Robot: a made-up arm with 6 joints.
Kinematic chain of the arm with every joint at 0, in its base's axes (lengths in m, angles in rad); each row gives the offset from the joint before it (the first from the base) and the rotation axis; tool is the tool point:
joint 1: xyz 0 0 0.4 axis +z
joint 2: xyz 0 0 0 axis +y
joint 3: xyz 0 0 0.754 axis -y
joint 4: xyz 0 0 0 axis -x
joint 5: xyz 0.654 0 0 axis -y
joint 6: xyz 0 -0.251 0 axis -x
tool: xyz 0 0 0
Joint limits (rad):
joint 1: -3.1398..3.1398
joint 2: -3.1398..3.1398
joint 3: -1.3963..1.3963
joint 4: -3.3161..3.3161
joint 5: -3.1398..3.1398
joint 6: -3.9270..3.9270
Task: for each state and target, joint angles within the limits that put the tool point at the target. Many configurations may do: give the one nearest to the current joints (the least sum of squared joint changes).
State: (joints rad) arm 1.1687 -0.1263 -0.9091 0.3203 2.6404 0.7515
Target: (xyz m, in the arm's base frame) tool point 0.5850 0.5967 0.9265
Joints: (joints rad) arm 1.0603 0.2330 -0.2693 0.5115 2.6404 0.7515
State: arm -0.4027 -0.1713 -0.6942 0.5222 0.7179 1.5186
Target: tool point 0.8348 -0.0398 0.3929
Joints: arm 0.1852 0.6942 -0.6040 0.6946 0.7179 1.5186
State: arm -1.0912 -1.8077 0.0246 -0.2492 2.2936 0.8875
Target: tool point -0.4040 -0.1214 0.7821
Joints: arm -0.3007 -1.7722 -0.7001 -0.3521 2.2936 0.8875
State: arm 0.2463 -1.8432 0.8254 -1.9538 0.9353 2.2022
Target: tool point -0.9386 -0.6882 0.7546
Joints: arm 0.6934 -1.8281 0.7651 -1.8560 0.9353 2.2022
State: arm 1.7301 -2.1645 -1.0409 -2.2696 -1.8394 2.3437
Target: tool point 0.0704 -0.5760 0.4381
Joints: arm 2.0095 -2.5500 -0.5246 -2.3759 -1.8394 2.3437
